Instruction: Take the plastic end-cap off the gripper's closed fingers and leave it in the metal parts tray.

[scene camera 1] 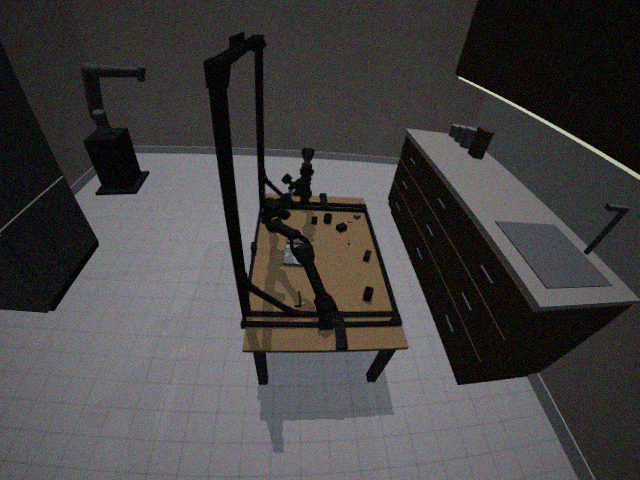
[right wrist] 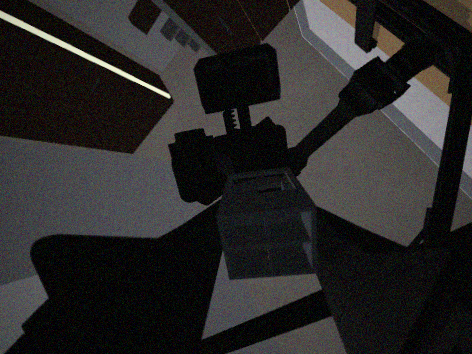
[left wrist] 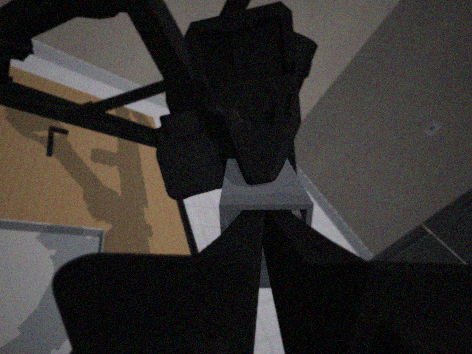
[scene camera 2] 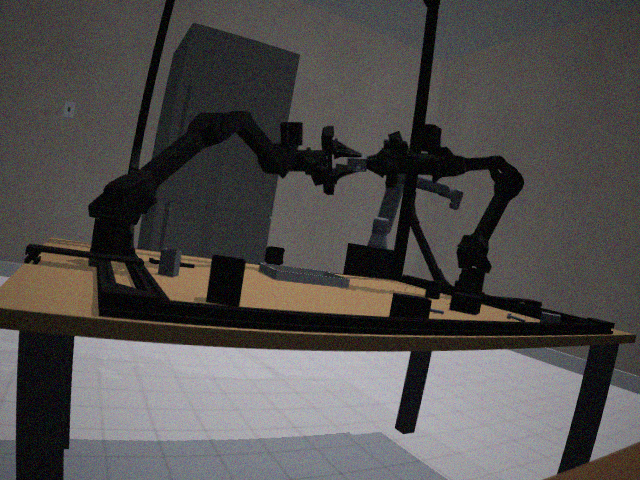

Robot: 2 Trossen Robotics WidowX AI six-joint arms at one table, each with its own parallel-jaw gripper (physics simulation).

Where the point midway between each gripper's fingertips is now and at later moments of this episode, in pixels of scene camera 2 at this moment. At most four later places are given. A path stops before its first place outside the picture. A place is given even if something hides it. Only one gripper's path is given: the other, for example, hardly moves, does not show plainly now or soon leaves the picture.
The right gripper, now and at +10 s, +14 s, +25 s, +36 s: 361, 162; 318, 231; 318, 232; 321, 239; 305, 217
